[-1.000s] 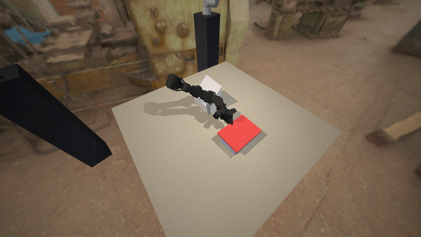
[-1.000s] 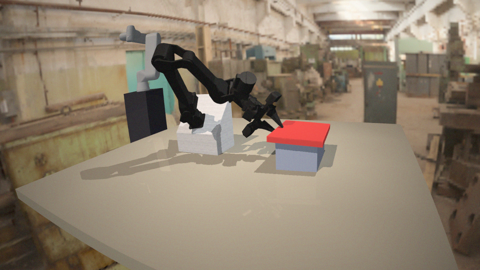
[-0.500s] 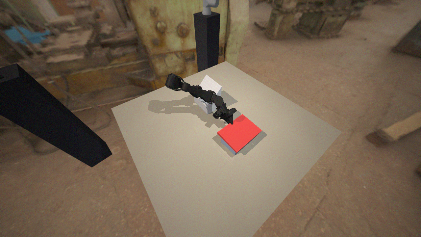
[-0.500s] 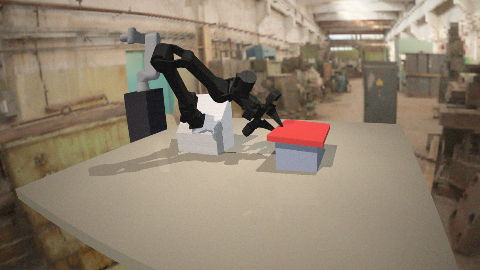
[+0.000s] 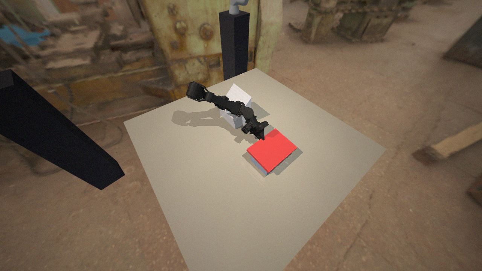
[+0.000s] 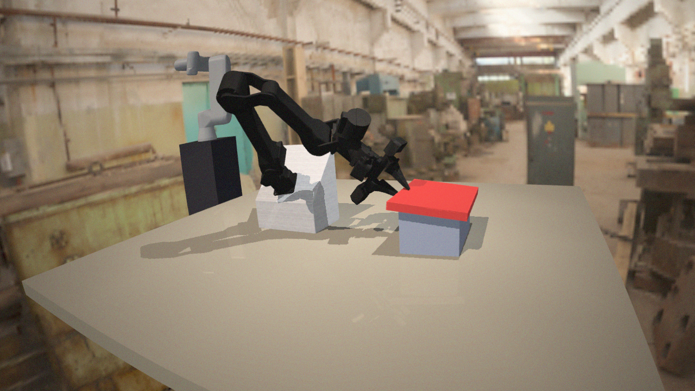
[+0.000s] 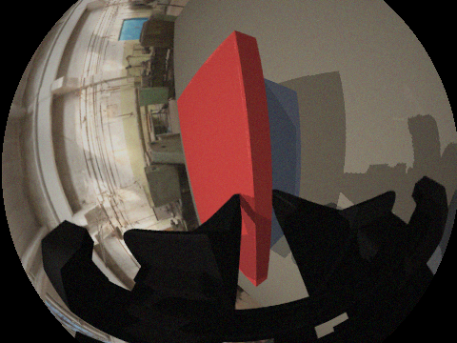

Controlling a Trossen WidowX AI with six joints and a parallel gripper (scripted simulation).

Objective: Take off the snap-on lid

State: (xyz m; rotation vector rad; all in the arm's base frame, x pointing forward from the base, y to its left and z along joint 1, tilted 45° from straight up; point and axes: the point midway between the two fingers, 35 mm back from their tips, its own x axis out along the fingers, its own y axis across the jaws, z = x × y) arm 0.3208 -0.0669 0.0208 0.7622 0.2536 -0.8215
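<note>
My gripper tip is 80 mm short of the red lid. Round my gripper tip: blue storage box: 80 mm ahead, 60 mm below.
</note>
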